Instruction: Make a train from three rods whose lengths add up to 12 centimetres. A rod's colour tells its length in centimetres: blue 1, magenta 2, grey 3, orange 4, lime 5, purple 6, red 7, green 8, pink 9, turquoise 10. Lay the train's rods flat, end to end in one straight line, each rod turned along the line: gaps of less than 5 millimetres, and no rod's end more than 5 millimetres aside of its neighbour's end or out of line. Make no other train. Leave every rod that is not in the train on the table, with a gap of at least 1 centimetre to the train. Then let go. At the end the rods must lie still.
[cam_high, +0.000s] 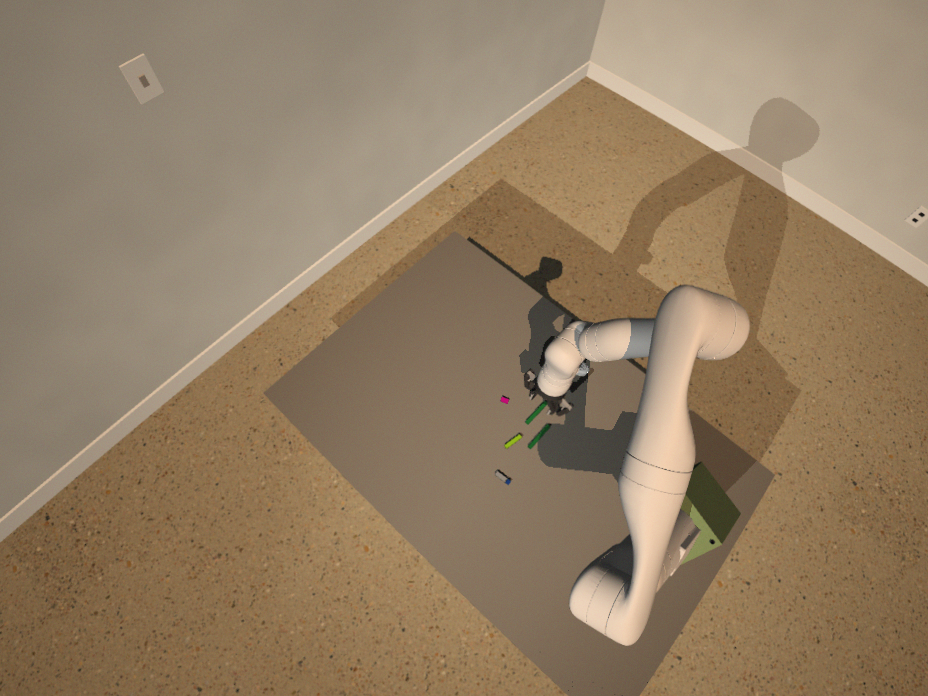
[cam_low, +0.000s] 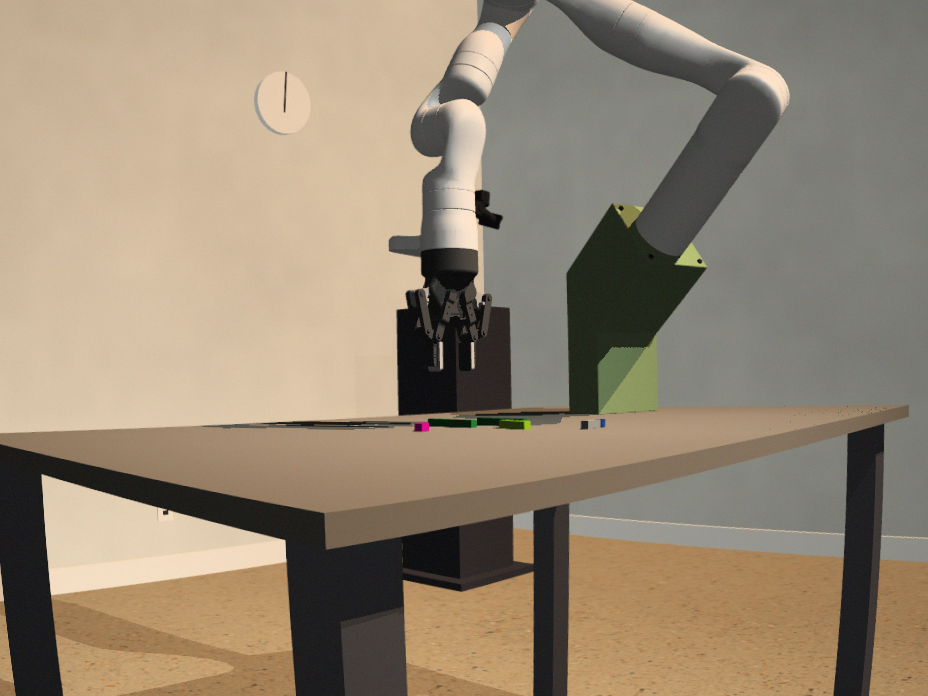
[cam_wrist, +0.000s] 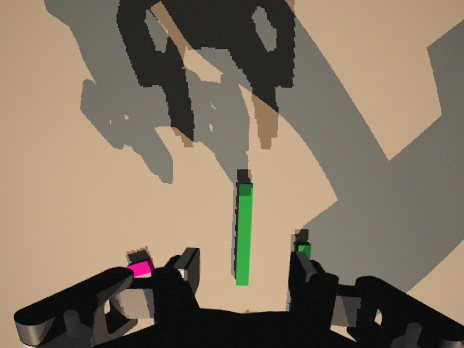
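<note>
The green rod is 8 cm below my hand. Also, from my hand: magenta rod: 9 cm ahead, 3 cm to the left, 8 cm below; then lime rod: 10 cm to the left, 8 cm below; then grey rod: 4 cm behind, 19 cm to the left, 8 cm below.
</note>
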